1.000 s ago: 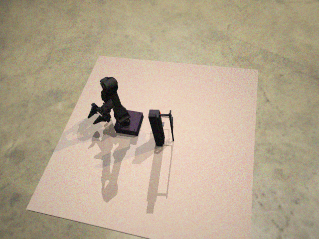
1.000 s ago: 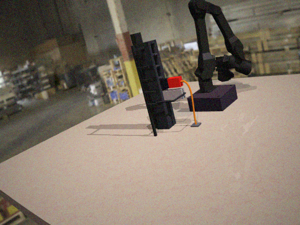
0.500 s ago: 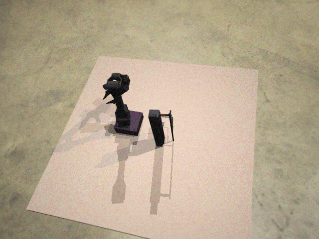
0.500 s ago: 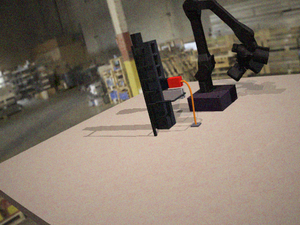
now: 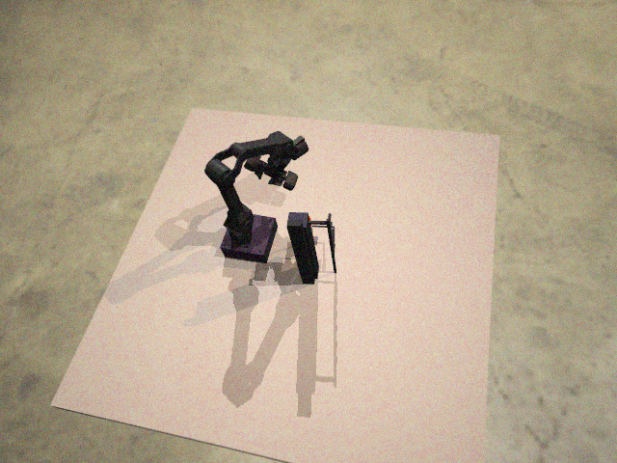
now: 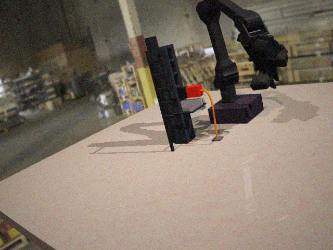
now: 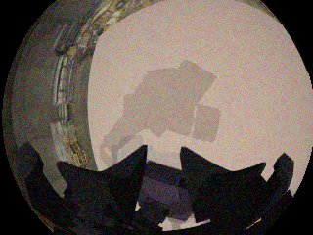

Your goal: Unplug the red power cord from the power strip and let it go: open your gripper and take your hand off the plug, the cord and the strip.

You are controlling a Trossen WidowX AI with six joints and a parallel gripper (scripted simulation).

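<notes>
Now: gripper tip 21 cm short of the red plug, 22 cm to the left of it and 6 cm below it. Also, from my gripper tip: grey anchor: 20 cm ahead, 15 cm to the right, 12 cm below.
</notes>
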